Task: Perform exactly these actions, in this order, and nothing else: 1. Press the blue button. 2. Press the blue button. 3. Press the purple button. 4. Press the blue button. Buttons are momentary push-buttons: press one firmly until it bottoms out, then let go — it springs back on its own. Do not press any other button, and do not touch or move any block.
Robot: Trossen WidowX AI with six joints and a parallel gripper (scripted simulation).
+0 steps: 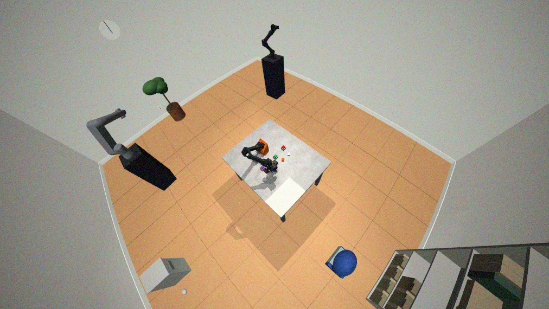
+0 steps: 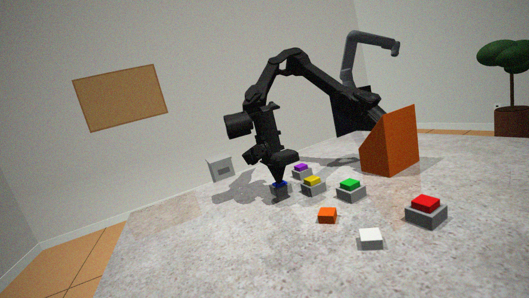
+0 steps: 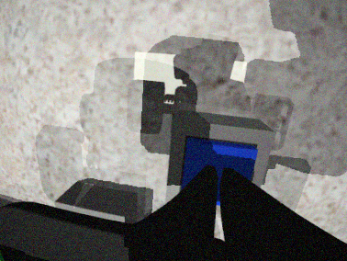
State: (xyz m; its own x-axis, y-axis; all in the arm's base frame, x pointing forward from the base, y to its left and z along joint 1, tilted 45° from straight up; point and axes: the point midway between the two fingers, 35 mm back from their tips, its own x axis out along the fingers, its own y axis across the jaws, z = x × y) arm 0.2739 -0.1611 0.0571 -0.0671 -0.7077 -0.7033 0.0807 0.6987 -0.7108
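My gripper tip is 1 cm above the blue button. Also, from my gripper tip: yellow button 6 cm behind, 8 cm to the left; then purple button 11 cm behind, 4 cm to the right; then green button 9 cm behind, 18 cm to the left.
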